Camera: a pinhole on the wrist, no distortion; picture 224 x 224 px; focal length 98.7 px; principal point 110.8 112.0 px. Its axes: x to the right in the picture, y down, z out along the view. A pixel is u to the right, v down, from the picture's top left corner.
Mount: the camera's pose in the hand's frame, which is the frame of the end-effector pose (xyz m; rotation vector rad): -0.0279 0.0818 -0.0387 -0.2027 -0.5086 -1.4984
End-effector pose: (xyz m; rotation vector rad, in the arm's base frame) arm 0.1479 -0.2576 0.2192 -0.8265 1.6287 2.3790
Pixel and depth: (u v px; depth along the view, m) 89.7 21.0 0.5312
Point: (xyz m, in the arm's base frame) 0.4030 -0.0354 0.9153
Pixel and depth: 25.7 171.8 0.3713
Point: -0.2465 -0.3335 0.6540
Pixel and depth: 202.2 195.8 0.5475
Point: -0.3453 0.3956 0.1731
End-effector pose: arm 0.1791 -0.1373 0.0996 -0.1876 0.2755 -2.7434
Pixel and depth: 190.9 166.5 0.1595
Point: 0.1990 -0.2142 0.2626
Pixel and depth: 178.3 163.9 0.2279
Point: 0.1988 -0.2414 0.3377
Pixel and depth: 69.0 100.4 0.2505
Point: 0.3976 -0.3768 0.1545
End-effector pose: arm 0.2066 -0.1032 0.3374 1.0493 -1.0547 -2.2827
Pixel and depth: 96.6 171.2 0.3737
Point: -0.0890 -0.2295 0.6550
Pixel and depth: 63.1 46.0 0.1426
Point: 0.2808 -0.1162 0.5765
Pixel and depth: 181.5 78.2 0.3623
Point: 0.0588 0.2113 0.5968
